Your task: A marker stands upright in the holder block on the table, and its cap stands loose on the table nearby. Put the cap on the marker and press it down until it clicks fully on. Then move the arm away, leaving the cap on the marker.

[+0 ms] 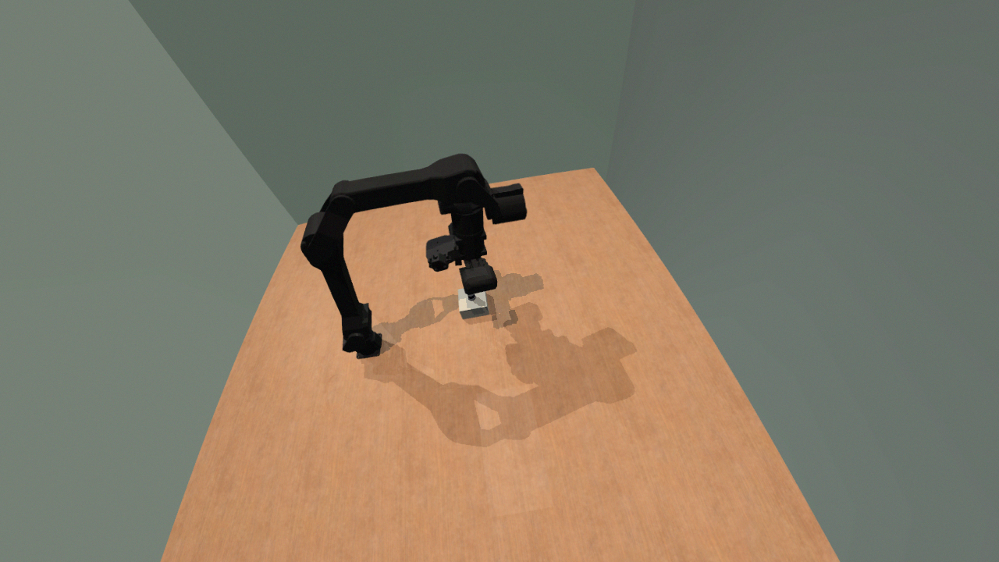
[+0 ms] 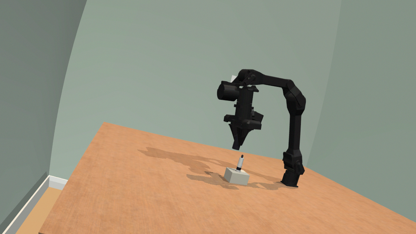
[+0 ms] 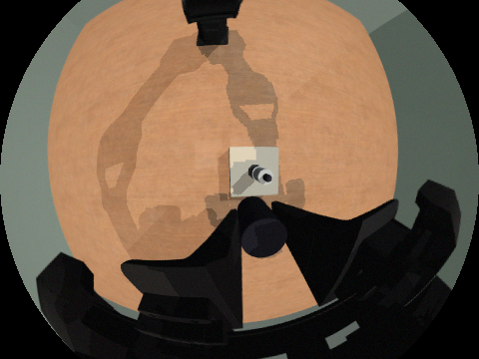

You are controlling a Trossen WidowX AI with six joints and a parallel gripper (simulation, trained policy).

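My gripper tip is now 2 cm past the pale holder block, 2 cm to the right of it and 12 cm above it. The rest, counted from my gripper tip: black cap: 1 cm ahead, 1 cm above.
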